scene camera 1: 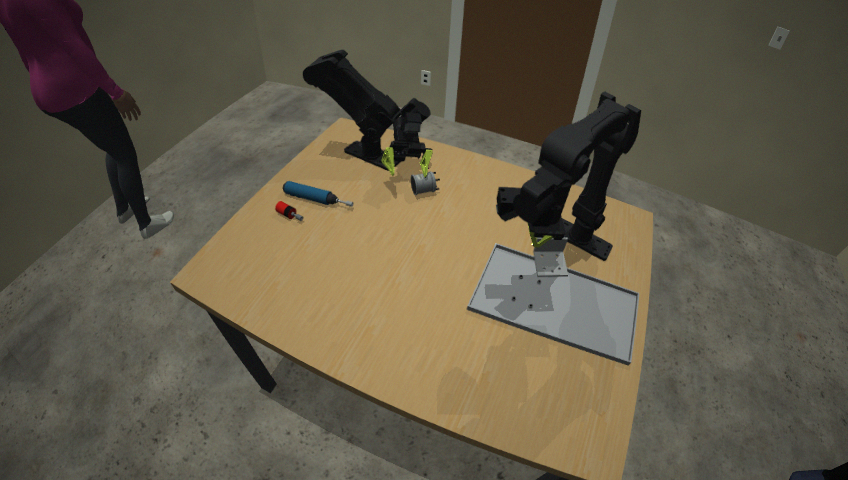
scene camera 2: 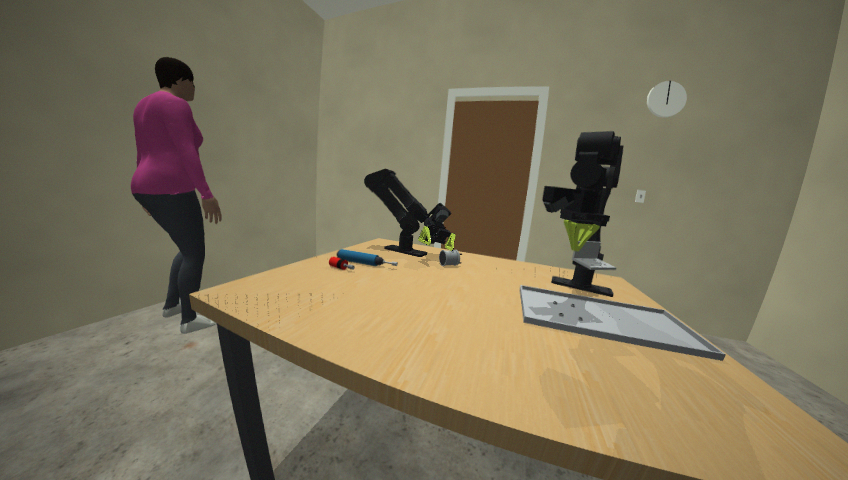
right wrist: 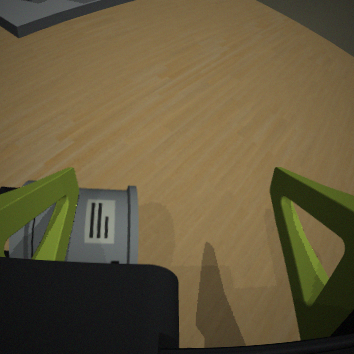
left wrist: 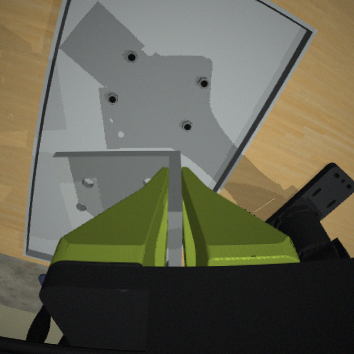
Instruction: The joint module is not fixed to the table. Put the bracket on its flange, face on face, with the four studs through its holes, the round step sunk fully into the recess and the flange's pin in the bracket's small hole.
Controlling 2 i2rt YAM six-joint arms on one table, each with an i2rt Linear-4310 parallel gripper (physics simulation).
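Places are measured from the left arm's base along level axes (x ahead, y left, z up), in centimetres.
Pixels of known places: left gripper, fingertip midpoint: (scene camera 1: 535, 245) (scene camera 2: 575, 250) (left wrist: 174, 178); right gripper, fingertip midpoint: (scene camera 1: 409, 175) (scene camera 2: 441, 247) (right wrist: 173, 178); left arm's base, link origin: (scene camera 1: 579, 238) (scene camera 2: 580, 287) (left wrist: 292, 217); right arm's base, link origin: (scene camera 1: 372, 156) (scene camera 2: 405, 251).
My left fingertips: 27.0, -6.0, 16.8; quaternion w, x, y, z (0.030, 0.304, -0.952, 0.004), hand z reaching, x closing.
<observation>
Ahead of a thing's pixels: the offset from my left fingertips to its top centre, as dx, dy, dz. "*": to the spot under its first point. Level surfaces: height alone.
The grey joint module {-15.3, -40.8, -10.4} (scene camera 1: 424, 183) lies on its side on the table, its black studs pointing to the right in scene camera 1. My right gripper (scene camera 1: 408, 160) hangs just above it, open and empty. In the right wrist view the module (right wrist: 88, 225) lies low by the finger at the left, partly behind it, between wide-open fingers (right wrist: 173, 172). My left gripper (scene camera 1: 541, 240) is shut on the upright leg of the grey angle bracket (scene camera 1: 550, 261) and holds it above the tray. In the left wrist view the bracket (left wrist: 140, 168) shows its holed face below the fingers (left wrist: 175, 175).
A grey tray {-2.4, +10.2, -15.2} (scene camera 1: 552, 301) lies at the right of the table with several small nuts {dz -16.4} (left wrist: 158, 91) on it. A blue screwdriver {* +8.6, -63.6, -13.0} (scene camera 1: 314, 192) and a red one {+17.5, -65.1, -13.4} (scene camera 1: 286, 210) lie left of the module. A person (scene camera 1: 86, 90) stands off the table's far left.
</observation>
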